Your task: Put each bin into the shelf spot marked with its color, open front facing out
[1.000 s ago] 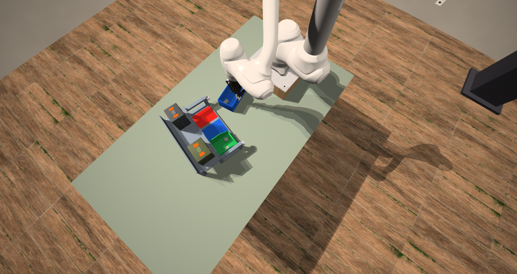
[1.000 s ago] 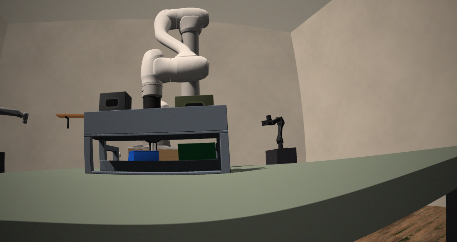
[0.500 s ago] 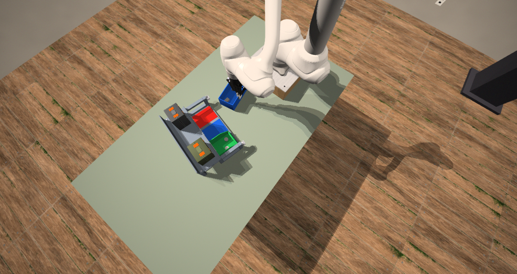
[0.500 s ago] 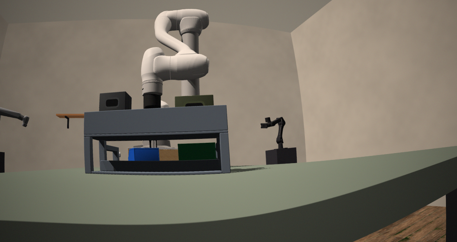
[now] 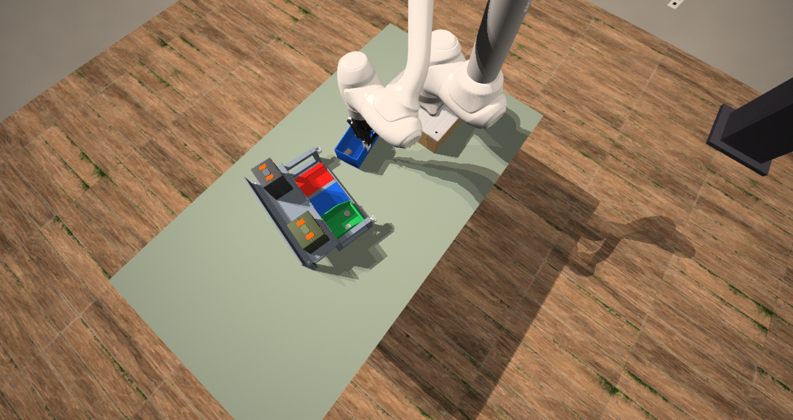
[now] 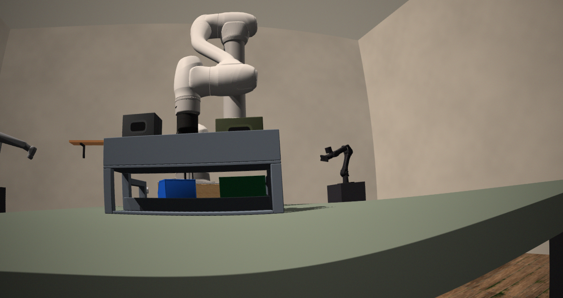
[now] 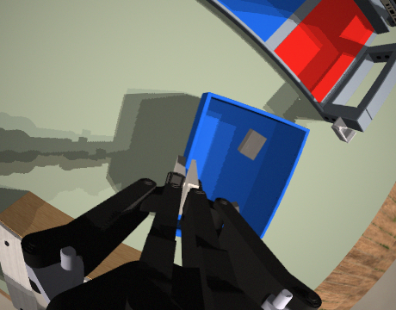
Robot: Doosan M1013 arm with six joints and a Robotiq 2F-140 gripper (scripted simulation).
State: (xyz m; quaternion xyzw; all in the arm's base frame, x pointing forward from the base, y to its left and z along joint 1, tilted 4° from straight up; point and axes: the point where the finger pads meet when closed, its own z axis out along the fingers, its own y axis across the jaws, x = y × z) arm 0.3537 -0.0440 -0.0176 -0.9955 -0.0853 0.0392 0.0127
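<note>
Now: hand 50 mm to the left of the blue bin and 40 mm above it. From my hand the other things lie so: black box (340 mm ahead, 140 mm to the right, 60 mm above); then olive box (400 mm ahead, 80 mm to the left, 50 mm above); then green bin (300 mm ahead, 110 mm to the left, 50 mm below).
</note>
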